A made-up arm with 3 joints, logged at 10 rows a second.
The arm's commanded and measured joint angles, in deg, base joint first. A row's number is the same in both.
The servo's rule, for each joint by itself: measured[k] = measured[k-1] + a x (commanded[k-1-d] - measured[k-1]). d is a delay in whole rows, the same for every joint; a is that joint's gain. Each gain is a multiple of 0.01, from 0.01 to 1. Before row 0 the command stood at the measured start. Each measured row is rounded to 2 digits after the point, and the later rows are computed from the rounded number. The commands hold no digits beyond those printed.
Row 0, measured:
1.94, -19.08, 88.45
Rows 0 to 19, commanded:
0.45, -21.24, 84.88
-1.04, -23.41, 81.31
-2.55, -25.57, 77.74
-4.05, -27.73, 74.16
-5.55, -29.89, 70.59
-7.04, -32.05, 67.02
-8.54, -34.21, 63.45
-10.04, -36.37, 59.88
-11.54, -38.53, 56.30
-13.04, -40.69, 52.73
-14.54, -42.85, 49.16
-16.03, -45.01, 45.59
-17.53, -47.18, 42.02
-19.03, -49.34, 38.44
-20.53, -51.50, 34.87
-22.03, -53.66, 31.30
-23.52, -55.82, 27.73
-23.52, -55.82, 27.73
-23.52, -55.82, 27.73
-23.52, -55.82, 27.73
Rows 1 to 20, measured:
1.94, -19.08, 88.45
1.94, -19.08, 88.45
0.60, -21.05, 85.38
-0.88, -23.20, 81.88
-2.38, -25.36, 78.32
-3.88, -27.52, 74.74
-5.38, -29.68, 71.17
-6.87, -31.84, 67.60
-8.37, -34.00, 64.03
-9.87, -36.16, 60.46
-11.37, -38.32, 56.88
-12.87, -40.48, 53.31
-14.37, -42.64, 49.74
-15.86, -44.80, 46.17
-17.36, -46.97, 42.60
-18.86, -49.13, 39.02
-20.36, -51.29, 35.45
-21.86, -53.45, 31.88
-23.35, -55.61, 28.31
-23.50, -55.80, 27.81
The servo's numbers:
d 2
a 0.90 0.91 0.86

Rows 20 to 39, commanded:
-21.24, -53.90, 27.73
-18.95, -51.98, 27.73
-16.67, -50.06, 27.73
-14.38, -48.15, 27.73
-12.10, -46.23, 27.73
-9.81, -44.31, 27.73
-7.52, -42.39, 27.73
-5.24, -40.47, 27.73
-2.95, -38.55, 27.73
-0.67, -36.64, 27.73
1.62, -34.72, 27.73
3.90, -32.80, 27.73
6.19, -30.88, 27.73
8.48, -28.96, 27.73
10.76, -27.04, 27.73
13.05, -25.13, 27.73
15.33, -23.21, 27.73
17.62, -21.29, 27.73
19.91, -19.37, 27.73
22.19, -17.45, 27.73
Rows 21 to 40, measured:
-23.52, -55.82, 27.74
-23.52, -55.82, 27.73
-21.47, -54.07, 27.73
-19.20, -52.17, 27.73
-16.92, -50.25, 27.73
-14.63, -48.34, 27.73
-12.35, -46.42, 27.73
-10.06, -44.50, 27.73
-7.77, -42.58, 27.73
-5.49, -40.66, 27.73
-3.20, -38.74, 27.73
-0.92, -36.83, 27.73
1.37, -34.91, 27.73
3.65, -32.99, 27.73
5.94, -31.07, 27.73
8.23, -29.15, 27.73
10.51, -27.23, 27.73
12.80, -25.32, 27.73
15.08, -23.40, 27.73
17.37, -21.48, 27.73

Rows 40 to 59, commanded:
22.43, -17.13, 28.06
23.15, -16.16, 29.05
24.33, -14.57, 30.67
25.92, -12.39, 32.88
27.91, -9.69, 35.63
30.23, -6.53, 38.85
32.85, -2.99, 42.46
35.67, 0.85, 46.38
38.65, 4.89, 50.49
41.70, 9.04, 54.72
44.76, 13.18, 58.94
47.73, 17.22, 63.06
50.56, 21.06, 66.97
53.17, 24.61, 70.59
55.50, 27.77, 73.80
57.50, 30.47, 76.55
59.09, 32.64, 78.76
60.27, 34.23, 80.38
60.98, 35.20, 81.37
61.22, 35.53, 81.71
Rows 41 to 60, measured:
19.66, -19.56, 27.73
21.94, -17.64, 27.73
22.38, -17.18, 28.01
23.07, -16.25, 28.90
24.20, -14.72, 30.42
25.75, -12.60, 32.54
27.69, -9.95, 35.20
29.98, -6.84, 38.34
32.56, -3.34, 41.88
35.36, 0.47, 45.75
38.32, 4.49, 49.83
41.36, 8.63, 54.04
44.42, 12.77, 58.25
47.40, 16.82, 62.39
50.24, 20.68, 66.33
52.88, 24.26, 69.99
55.24, 27.45, 73.27
57.27, 30.20, 76.09
58.91, 32.42, 78.39
60.13, 34.07, 80.10

